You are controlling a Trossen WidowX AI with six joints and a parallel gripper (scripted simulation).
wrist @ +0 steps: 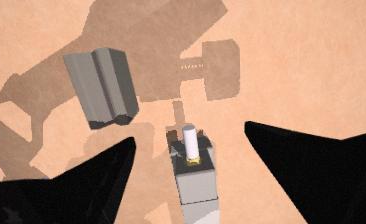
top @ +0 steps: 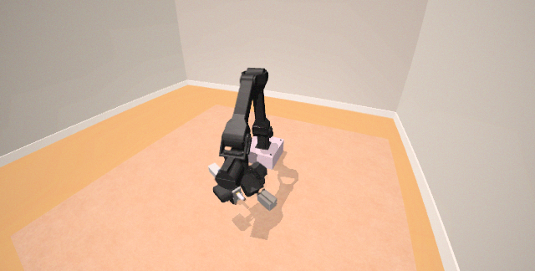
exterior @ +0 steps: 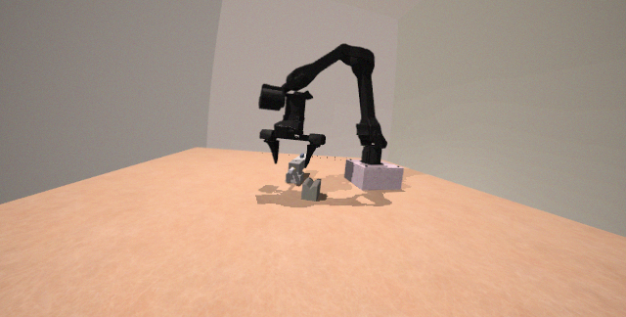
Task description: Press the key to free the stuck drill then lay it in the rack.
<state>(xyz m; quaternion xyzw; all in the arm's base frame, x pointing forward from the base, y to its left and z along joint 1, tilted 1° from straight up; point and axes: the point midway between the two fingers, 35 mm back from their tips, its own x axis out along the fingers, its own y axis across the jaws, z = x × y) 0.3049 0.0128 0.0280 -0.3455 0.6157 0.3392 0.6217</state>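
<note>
Right now the drill is 60 mm to the right of my gripper tip, 30 mm behind it and 20 mm below it. Also, from my gripper tip: grey rack (70 mm to the left, 50 mm below, 40 mm behind); then blue key (130 mm to the right, 80 mm behind, 10 mm below).
</note>
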